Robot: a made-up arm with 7 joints.
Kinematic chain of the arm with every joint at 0, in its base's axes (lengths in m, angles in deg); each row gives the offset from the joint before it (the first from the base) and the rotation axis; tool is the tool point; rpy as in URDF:
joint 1: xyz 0 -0.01 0.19 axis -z
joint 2: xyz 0.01 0 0.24 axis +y
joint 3: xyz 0 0 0.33 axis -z
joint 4: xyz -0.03 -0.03 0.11 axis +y
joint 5: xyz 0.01 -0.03 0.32 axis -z
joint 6: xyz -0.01 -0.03 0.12 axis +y
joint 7: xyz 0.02 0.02 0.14 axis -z
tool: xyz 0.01 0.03 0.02 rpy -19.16 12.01 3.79
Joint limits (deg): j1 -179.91..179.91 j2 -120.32..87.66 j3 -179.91..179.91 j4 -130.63..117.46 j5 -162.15..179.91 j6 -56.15..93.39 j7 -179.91..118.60
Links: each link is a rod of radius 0.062 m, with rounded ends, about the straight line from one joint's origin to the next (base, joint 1, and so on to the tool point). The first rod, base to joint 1, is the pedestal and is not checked.
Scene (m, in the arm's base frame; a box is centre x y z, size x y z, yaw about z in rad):
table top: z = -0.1
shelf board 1: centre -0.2 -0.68 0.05 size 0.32 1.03 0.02 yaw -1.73
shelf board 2: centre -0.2 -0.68 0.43 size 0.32 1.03 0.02 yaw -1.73
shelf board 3: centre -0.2 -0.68 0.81 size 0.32 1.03 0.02 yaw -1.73
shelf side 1: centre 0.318 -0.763 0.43 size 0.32 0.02 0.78 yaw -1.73
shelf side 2: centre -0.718 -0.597 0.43 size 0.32 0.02 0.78 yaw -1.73
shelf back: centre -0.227 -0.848 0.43 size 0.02 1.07 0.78 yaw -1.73
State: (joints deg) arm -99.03 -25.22 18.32 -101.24 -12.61 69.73 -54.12
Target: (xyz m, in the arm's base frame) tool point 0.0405 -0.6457 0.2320
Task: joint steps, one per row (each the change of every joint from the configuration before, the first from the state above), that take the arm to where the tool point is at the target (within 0.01 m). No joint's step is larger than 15 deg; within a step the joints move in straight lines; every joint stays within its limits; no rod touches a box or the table.
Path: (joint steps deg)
1: -2.38 6.47 -2.83 -7.35 -12.25 5.91 2.65
2: -2.38 6.46 -2.83 -7.34 -12.25 5.92 2.65
3: -2.37 6.47 -2.84 -7.35 -12.25 5.92 2.65
4: -2.38 6.46 -2.83 -7.35 -12.25 5.91 2.65
5: -1.97 -13.88 -2.84 0.00 -6.19 0.00 0.19
6: -1.97 -13.89 -2.84 0.00 -6.18 0.00 0.20
7: -1.96 -13.88 -2.85 0.00 -6.19 0.00 0.19
8: -1.97 -13.89 -2.84 0.00 -6.19 0.00 0.19
9: 2.32 0.45 2.74 3.25 12.50 -5.06 -2.10
10: 2.32 0.46 2.74 3.25 12.50 -5.07 -2.11
11: 2.32 0.45 2.74 3.25 12.50 -5.06 -2.11
12: 2.32 0.46 2.74 3.25 12.50 -5.07 -2.10
13: 2.32 0.45 2.74 3.25 12.50 -5.06 -2.11
14: 2.32 0.45 2.74 3.25 12.51 -5.07 -2.10

